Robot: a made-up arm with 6 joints.
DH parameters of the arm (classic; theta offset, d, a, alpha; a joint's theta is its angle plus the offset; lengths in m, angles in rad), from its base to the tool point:
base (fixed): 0 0.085 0 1.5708
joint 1: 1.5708 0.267 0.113 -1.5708
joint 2: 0 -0.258 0.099 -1.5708
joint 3: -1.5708 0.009 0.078 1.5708
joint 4: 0 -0.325 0.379 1.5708
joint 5: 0 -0.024 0.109 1.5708
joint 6: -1.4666 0 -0.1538 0
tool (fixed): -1.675 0.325 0 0
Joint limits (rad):
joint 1: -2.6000..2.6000
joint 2: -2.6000..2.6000
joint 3: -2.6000..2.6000
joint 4: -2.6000..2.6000
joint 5: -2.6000..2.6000
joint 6: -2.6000..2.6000
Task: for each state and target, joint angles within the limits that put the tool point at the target. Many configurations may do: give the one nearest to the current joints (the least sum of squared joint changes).
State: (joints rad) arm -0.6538 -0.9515 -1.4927 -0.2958 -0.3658 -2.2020
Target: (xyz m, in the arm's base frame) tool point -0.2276 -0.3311 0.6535
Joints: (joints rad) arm -0.9381 -0.9537 -1.0528 -0.3310 -0.7102 -2.2319
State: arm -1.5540 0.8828 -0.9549 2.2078 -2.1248 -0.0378
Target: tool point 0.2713 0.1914 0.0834
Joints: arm -1.6799 0.9558 -0.3744 2.3598 -1.5936 -0.2252
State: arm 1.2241 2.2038 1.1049 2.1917 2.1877 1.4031
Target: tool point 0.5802 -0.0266 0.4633
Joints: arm 1.4792 1.4794 0.9428 1.7414 2.1384 1.3031
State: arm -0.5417 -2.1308 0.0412 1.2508 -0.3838 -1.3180
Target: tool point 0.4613 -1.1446 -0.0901
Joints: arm -0.4238 -2.0762 0.4825 1.5139 -0.7474 -1.3601
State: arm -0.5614 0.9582 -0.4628 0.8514 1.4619 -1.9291
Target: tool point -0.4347 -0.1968 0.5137
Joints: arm -0.8720 1.0093 -0.4139 0.1652 1.1252 -1.8044
